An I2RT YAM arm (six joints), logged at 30 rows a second.
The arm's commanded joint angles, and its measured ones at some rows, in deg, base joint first. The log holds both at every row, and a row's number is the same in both.
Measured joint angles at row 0: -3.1, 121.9, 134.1, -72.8, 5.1, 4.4
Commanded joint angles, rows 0 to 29: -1.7, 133.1, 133.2, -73.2, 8.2, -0.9; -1.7, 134.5, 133.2, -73.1, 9.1, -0.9; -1.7, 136.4, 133.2, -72.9, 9.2, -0.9; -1.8, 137.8, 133.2, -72.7, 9.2, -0.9; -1.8, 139.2, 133.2, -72.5, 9.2, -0.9; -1.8, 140.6, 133.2, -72.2, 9.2, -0.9; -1.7, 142.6, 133.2, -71.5, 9.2, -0.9; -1.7, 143.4, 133.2, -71.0, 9.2, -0.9; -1.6, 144.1, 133.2, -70.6, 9.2, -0.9; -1.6, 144.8, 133.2, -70.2, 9.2, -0.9; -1.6, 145.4, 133.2, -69.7, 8.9, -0.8; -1.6, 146.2, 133.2, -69.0, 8.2, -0.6; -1.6, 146.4, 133.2, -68.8, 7.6, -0.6; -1.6, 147.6, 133.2, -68.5, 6.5, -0.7; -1.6, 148.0, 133.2, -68.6, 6.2, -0.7; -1.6, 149.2, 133.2, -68.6, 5.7, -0.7; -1.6, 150.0, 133.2, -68.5, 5.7, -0.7; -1.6, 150.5, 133.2, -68.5, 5.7, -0.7; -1.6, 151.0, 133.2, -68.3, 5.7, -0.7; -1.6, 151.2, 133.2, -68.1, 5.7, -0.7; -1.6, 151.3, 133.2, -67.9, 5.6, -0.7; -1.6, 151.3, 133.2, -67.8, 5.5, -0.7; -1.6, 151.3, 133.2, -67.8, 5.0, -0.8; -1.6, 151.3, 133.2, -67.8, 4.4, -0.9; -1.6, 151.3, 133.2, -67.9, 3.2, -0.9; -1.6, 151.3, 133.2, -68.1, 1.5, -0.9; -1.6, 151.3, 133.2, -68.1, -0.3, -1.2; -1.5, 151.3, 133.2, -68.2, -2.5, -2.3; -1.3, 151.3, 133.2, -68.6, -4.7, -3.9; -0.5, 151.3, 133.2, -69.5, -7.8, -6.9
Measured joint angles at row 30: -1.8, 148.4, 133.5, -68.0, 1.2, -1.6
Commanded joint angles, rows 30 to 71: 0.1, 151.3, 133.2, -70.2, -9.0, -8.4; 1.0, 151.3, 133.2, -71.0, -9.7, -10.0; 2.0, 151.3, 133.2, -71.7, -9.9, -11.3; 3.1, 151.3, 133.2, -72.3, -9.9, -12.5; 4.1, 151.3, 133.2, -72.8, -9.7, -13.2; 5.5, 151.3, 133.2, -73.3, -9.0, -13.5; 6.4, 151.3, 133.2, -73.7, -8.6, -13.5; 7.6, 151.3, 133.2, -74.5, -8.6, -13.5; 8.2, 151.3, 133.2, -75.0, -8.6, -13.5; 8.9, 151.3, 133.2, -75.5, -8.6, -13.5; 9.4, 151.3, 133.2, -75.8, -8.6, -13.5; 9.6, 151.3, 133.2, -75.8, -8.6, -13.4; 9.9, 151.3, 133.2, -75.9, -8.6, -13.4; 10.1, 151.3, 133.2, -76.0, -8.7, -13.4; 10.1, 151.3, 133.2, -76.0, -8.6, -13.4; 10.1, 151.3, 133.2, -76.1, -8.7, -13.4; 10.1, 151.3, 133.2, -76.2, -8.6, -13.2; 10.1, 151.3, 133.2, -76.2, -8.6, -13.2; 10.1, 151.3, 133.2, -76.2, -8.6, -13.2; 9.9, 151.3, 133.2, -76.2, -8.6, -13.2; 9.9, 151.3, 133.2, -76.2, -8.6, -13.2; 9.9, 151.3, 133.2, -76.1, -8.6, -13.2; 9.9, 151.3, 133.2, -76.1, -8.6, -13.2; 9.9, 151.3, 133.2, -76.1, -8.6, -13.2; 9.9, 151.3, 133.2, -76.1, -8.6, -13.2; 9.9, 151.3, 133.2, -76.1, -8.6, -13.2; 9.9, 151.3, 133.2, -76.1, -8.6, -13.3; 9.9, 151.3, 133.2, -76.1, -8.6, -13.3; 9.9, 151.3, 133.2, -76.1, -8.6, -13.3; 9.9, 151.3, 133.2, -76.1, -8.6, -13.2; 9.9, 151.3, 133.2, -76.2, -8.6, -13.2; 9.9, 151.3, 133.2, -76.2, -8.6, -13.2; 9.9, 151.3, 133.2, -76.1, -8.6, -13.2; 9.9, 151.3, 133.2, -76.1, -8.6, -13.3; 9.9, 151.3, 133.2, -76.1, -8.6, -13.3; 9.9, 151.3, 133.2, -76.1, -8.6, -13.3; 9.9, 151.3, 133.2, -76.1, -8.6, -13.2; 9.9, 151.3, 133.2, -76.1, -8.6, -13.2; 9.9, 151.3, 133.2, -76.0, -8.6, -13.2; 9.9, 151.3, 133.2, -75.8, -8.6, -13.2; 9.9, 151.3, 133.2, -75.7, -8.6, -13.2; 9.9, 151.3, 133.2, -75.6, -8.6, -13.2
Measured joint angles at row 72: 9.7, 148.5, 133.6, -75.9, -7.6, -12.7
